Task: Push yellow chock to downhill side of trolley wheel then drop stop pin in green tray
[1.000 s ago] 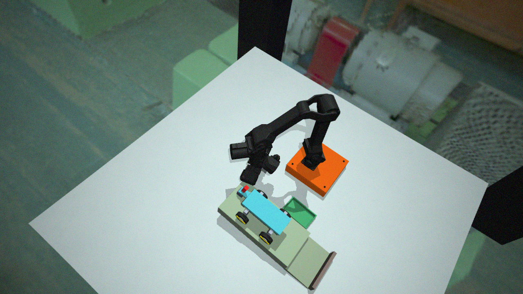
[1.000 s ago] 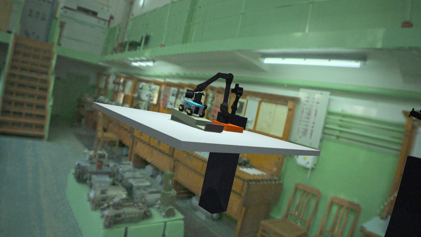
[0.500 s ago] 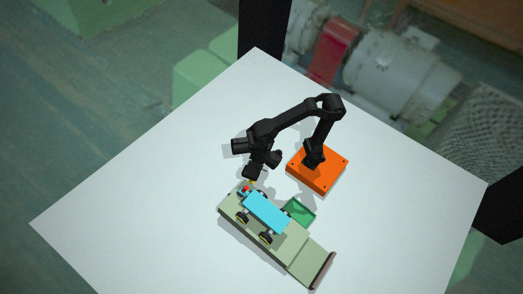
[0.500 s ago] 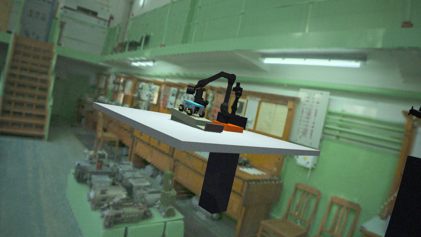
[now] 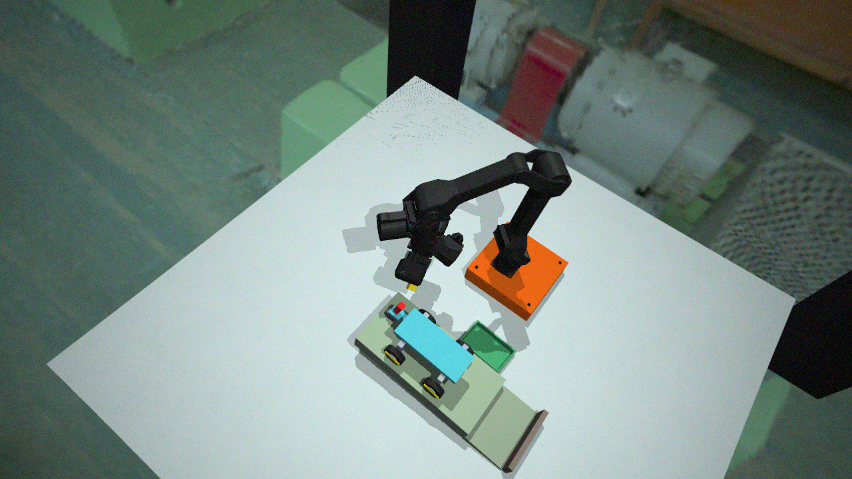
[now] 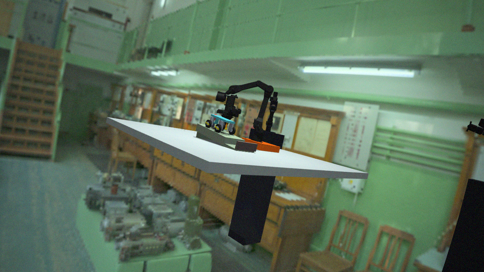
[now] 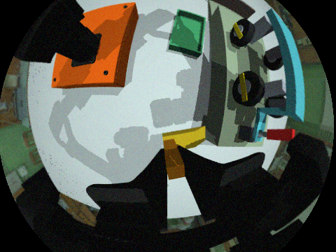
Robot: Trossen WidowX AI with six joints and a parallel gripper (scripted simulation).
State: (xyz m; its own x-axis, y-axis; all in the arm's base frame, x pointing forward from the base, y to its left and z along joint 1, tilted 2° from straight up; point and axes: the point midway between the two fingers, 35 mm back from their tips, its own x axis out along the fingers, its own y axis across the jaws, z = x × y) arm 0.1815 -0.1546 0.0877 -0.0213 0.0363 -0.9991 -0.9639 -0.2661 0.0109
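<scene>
The red-headed stop pin lies 14 cm ahead of my gripper tip, 4 cm to the left of it and 2 cm above it. From my gripper tip the other things lie so: brown lip: 42 cm to the left, 16 cm ahead, 8 cm below; then yellow chock: 2 cm ahead, 1 cm to the left, 1 cm below; then cyan trolley: 16 cm ahead, 15 cm to the left.
</scene>
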